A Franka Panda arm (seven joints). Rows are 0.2 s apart.
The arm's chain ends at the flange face. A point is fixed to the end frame.
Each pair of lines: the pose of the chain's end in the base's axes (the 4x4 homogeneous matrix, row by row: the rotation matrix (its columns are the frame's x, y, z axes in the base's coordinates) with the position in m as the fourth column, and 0 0 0 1 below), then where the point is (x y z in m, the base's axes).
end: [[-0.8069 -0.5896 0.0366 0.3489], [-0.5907 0.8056 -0.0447 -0.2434], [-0.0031 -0.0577 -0.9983 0.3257], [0 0 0 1]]
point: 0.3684 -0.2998 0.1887
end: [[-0.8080 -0.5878 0.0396 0.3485], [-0.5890 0.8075 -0.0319 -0.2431], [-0.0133 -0.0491 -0.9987 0.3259], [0 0 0 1]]
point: 0.3683 -0.2977 0.1882
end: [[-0.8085 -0.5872 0.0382 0.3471], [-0.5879 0.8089 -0.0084 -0.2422], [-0.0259 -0.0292 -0.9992 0.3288], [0 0 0 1]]
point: 0.3667 -0.2936 0.1899
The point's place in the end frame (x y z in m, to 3 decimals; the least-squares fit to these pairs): 0.018 -0.049 0.140
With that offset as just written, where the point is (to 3 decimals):
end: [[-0.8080 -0.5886 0.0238 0.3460], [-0.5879 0.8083 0.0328 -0.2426], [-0.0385 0.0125 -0.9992 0.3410], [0 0 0 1]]
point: 0.364 -0.288 0.200
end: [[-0.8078 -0.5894 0.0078 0.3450], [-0.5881 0.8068 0.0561 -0.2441], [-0.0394 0.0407 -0.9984 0.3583], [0 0 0 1]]
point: 0.360 -0.286 0.216
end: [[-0.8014 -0.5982 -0.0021 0.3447], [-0.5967 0.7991 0.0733 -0.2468], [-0.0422 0.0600 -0.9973 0.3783], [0 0 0 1]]
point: 0.359 -0.286 0.235
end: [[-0.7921 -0.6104 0.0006 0.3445], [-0.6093 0.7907 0.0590 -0.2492], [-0.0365 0.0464 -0.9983 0.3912], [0 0 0 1]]
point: 0.360 -0.291 0.249
